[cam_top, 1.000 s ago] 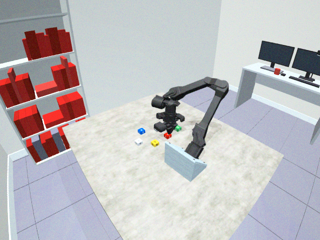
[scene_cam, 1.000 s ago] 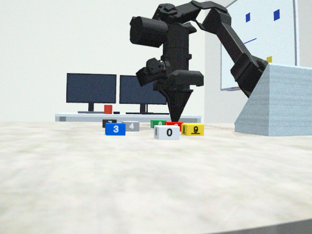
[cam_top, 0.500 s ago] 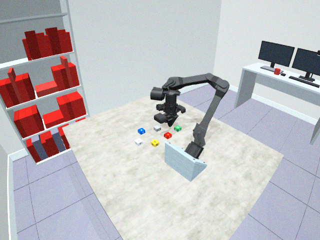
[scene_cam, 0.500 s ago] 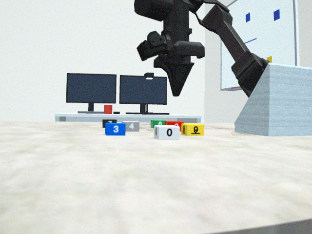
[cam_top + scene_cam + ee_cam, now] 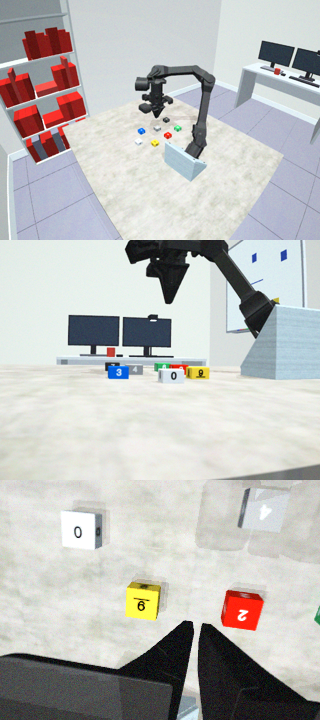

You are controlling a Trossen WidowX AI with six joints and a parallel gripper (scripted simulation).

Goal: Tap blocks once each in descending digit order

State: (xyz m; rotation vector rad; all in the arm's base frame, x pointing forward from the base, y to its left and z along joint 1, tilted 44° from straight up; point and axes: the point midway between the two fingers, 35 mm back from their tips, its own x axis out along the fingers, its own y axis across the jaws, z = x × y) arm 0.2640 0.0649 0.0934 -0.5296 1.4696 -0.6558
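The white block is 3 cm ahead of my gripper tip, 11 cm to the left of it and 13 cm below it. Round my gripper tip: yellow block: 4 cm behind, 5 cm to the left, 13 cm below; red block: 4 cm behind, 5 cm to the right, 13 cm below; grey block: 5 cm ahead, 6 cm to the right, 13 cm below.
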